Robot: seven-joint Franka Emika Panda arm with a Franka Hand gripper.
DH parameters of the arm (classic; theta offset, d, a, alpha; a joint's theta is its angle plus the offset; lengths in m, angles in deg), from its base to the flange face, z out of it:
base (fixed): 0 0 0 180
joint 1: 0 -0.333 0 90
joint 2: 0 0 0 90
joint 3: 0 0.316 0.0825 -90
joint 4: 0 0 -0.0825 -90
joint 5: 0 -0.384 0 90
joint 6: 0 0 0.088 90
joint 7: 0 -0.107 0 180
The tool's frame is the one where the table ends.
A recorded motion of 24 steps. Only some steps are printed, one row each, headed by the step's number.
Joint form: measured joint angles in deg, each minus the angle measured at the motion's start. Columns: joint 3, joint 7, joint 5, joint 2, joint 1, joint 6, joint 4.
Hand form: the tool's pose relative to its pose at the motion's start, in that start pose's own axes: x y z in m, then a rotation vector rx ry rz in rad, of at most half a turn. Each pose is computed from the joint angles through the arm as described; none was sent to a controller.
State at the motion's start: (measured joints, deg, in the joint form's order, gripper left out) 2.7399 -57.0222 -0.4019 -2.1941 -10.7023 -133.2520 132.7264
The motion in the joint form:
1: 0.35 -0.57 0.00 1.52 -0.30 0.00 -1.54
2: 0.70 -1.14 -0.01 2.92 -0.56 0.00 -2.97
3: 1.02 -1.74 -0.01 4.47 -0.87 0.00 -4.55
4: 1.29 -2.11 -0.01 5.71 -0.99 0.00 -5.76
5: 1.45 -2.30 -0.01 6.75 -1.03 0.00 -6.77
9: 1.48 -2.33 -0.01 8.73 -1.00 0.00 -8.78
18: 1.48 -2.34 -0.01 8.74 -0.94 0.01 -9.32
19: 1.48 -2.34 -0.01 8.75 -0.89 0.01 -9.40
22: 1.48 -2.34 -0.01 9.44 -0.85 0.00 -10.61
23: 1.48 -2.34 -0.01 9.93 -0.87 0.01 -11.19
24: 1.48 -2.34 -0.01 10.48 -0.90 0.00 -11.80
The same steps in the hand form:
1: -0.0004 -0.0102 0.0022 0.0012 -0.0013 -0.0014
2: -0.0010 -0.0197 0.0044 0.0027 -0.0027 -0.0019
3: -0.0015 -0.0300 0.0070 0.0044 -0.0045 -0.0022
4: -0.0013 -0.0374 0.0096 0.0050 -0.0065 -0.0024
5: -0.0001 -0.0429 0.0120 0.0054 -0.0082 -0.0024
9: 0.0053 -0.0520 0.0161 0.0072 -0.0101 -0.0015
18: 0.0073 -0.0542 0.0122 0.0150 -0.0055 -0.0003
19: 0.0080 -0.0543 0.0117 0.0161 -0.0048 0.0006
22: 0.0116 -0.0595 0.0094 0.0245 -0.0008 0.0014
23: 0.0130 -0.0622 0.0099 0.0261 -0.0007 0.0012
24: 0.0144 -0.0650 0.0107 0.0275 -0.0007 0.0008

